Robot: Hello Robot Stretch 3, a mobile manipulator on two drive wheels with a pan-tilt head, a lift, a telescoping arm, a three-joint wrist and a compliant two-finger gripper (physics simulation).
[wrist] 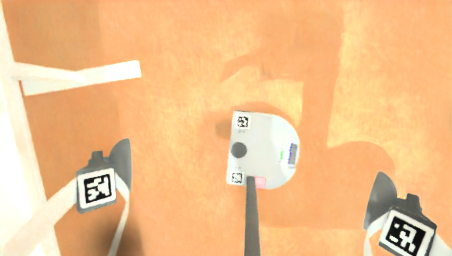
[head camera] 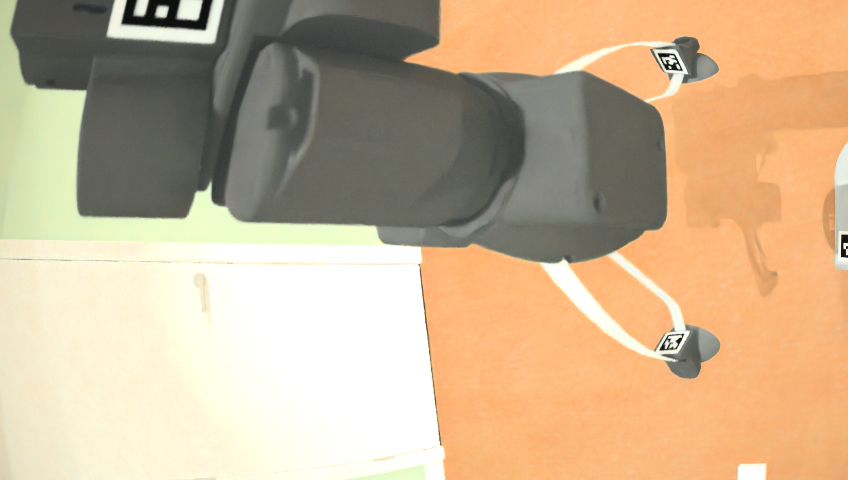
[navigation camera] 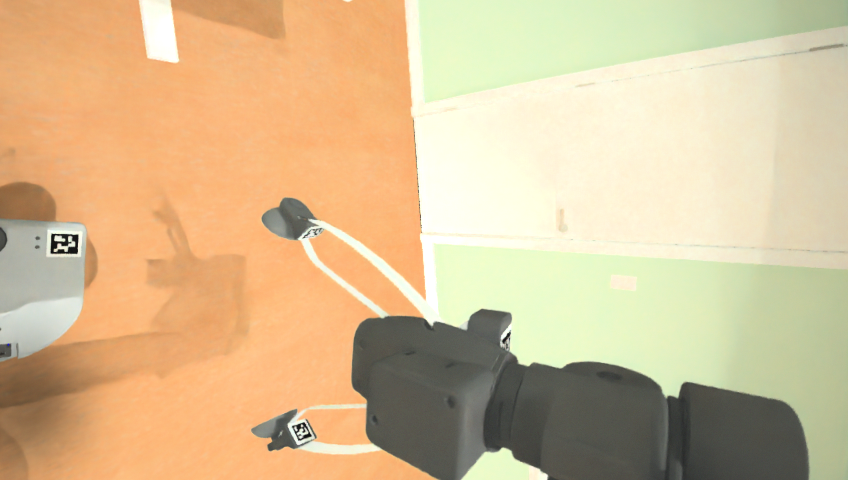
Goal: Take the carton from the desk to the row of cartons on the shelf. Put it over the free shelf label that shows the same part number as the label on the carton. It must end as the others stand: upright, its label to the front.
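Where they show: gripper, between the fingertips: (wrist: 245, 174) (head camera: 711, 205) (navigation camera: 269, 319); robot's base, origin of its link: (wrist: 240, 143).
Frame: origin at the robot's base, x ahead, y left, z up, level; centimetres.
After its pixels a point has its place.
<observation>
My gripper (head camera: 693, 205) @(x -2.3, y -17.6, z 97.5 cm) (navigation camera: 282, 324) @(x -2.3, y -17.6, z 97.5 cm) (wrist: 245, 174) @(x -2.3, y -17.6, z 97.5 cm) is open, its two fingers wide apart, with nothing between them. It hangs above the orange floor (head camera: 595, 404) @(x 49.7, y -93.4, z 0.0 cm) (navigation camera: 238, 118) @(x 47.2, y -59.0, z 0.0 cm) (wrist: 175, 200) @(x 33.0, y 37.1, z 0.1 cm), beside the wall with the door. The carton, the row of cartons and the shelf labels do not show in these views. A white leg or foot bar (navigation camera: 160, 29) (wrist: 120, 72) lies low over the floor, at the top left of the navigation and wrist views. Whether it belongs to the desk I cannot tell.
A pale door (head camera: 321, 356) @(x 43.2, y -177.7, z 47.1 cm) (navigation camera: 624, 166) @(x 46.8, y -176.8, z 120.1 cm) with a small handle (head camera: 202, 291) @(x 20.1, y -178.1, z 92.5 cm) (navigation camera: 561, 220) @(x 20.6, y -178.1, z 92.3 cm) stands in the green wall (head camera: 47, 148) @(x -28.1, y -196.8, z 158.1 cm) (navigation camera: 595, 35) @(x 107.8, y -164.2, z 107.1 cm). My grey base (head camera: 842, 202) @(x -9.1, y -15.1, z 16.0 cm) (navigation camera: 41, 273) @(x -7.0, y -9.4, z 16.0 cm) (wrist: 265, 150) @(x -11.6, y -1.3, z 15.9 cm) is below. A white edge (wrist: 15, 110) @(x 50.1, y -15.7, z 70.1 cm) runs down the wrist view's left side.
</observation>
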